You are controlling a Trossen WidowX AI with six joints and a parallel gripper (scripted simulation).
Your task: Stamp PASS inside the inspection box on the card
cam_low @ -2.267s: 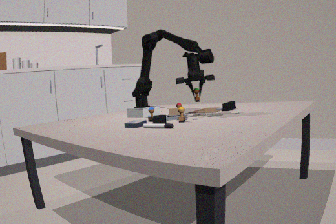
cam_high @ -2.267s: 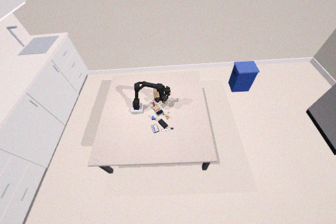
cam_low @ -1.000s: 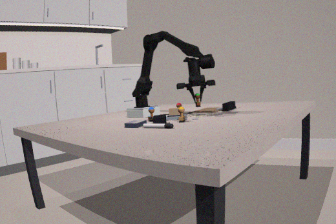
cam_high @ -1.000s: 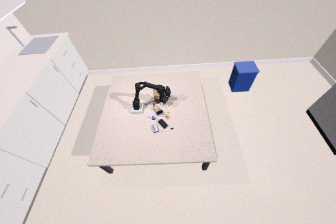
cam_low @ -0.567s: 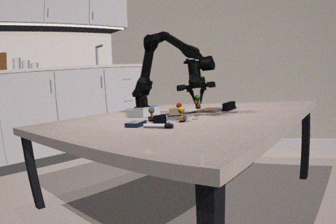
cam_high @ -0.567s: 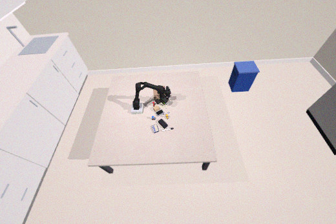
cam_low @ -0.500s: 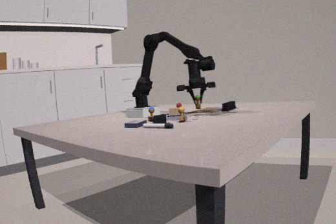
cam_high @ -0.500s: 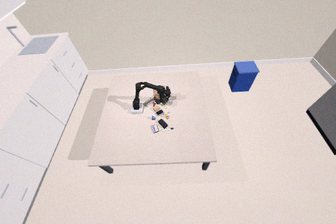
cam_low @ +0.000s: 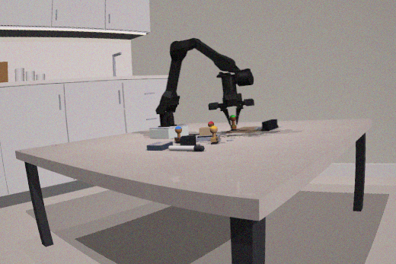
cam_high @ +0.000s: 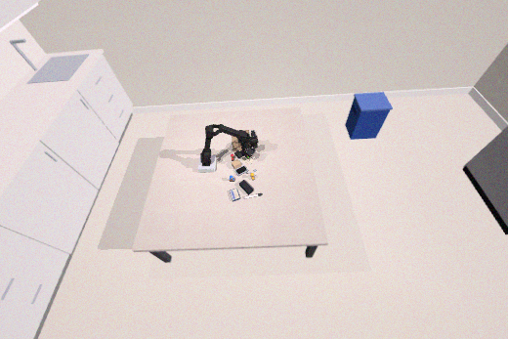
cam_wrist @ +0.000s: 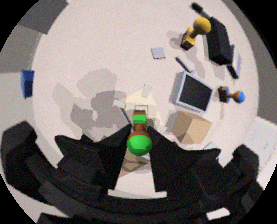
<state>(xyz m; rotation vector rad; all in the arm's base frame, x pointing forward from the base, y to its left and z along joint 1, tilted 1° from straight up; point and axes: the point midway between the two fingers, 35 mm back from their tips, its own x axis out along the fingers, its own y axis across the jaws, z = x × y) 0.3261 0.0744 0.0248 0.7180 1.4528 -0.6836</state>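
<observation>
The pale card lies 50 mm below my gripper tip. From my gripper tip the other things lie so: ink pad: 40 mm behind, 120 mm to the right, 40 mm below; then green-knobbed stamp: right at my gripper tip; then red-knobbed stamp: 130 mm behind, 30 mm below.
</observation>
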